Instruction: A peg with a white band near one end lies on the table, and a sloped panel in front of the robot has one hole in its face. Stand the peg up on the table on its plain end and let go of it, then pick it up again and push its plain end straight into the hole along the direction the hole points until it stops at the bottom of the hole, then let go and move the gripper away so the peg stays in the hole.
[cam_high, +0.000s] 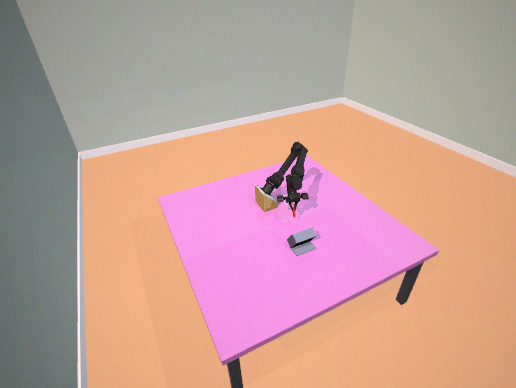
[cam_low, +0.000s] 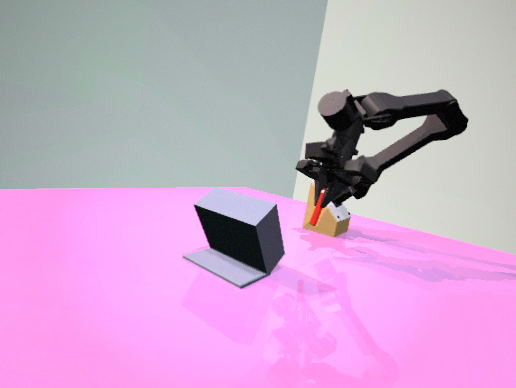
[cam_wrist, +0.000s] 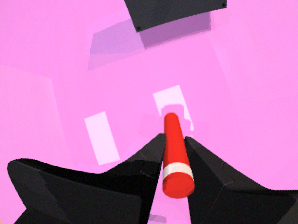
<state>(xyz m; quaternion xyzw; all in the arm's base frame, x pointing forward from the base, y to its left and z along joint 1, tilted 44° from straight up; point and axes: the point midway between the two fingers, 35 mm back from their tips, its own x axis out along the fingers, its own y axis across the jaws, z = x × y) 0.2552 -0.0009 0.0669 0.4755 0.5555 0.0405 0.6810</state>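
The grey sloped panel is 18 cm ahead of my gripper tip, 7 cm to the right of it and 4 cm below it. From my gripper tip the other things lie so: flat grey foot plate (20 cm ahead, 7 cm to the right, 10 cm below); then red peg (1 cm behind, 2 cm above).
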